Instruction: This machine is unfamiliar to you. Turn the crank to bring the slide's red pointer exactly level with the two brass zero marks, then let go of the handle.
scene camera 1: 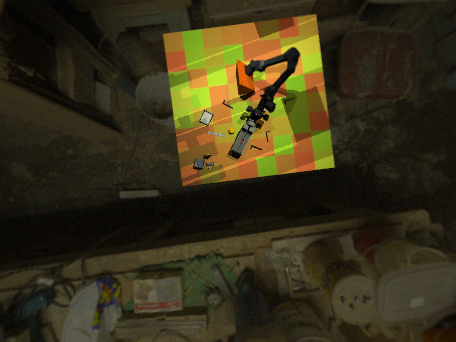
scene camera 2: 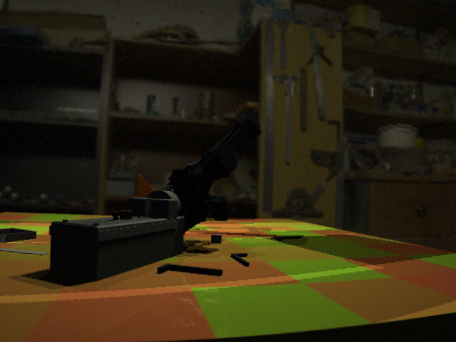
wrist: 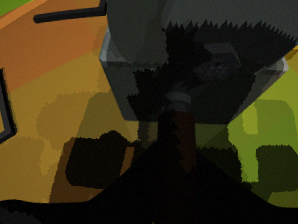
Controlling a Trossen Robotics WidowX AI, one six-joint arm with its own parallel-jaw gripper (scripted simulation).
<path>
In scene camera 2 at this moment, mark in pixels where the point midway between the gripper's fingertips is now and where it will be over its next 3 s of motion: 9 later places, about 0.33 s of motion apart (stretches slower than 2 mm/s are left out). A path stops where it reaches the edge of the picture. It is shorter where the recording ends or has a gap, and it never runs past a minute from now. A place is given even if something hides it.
My gripper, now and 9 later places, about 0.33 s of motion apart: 175, 234; 174, 219; 175, 189; 176, 161; 163, 156; 143, 154; 128, 162; 127, 178; 127, 180; 127, 170
</path>
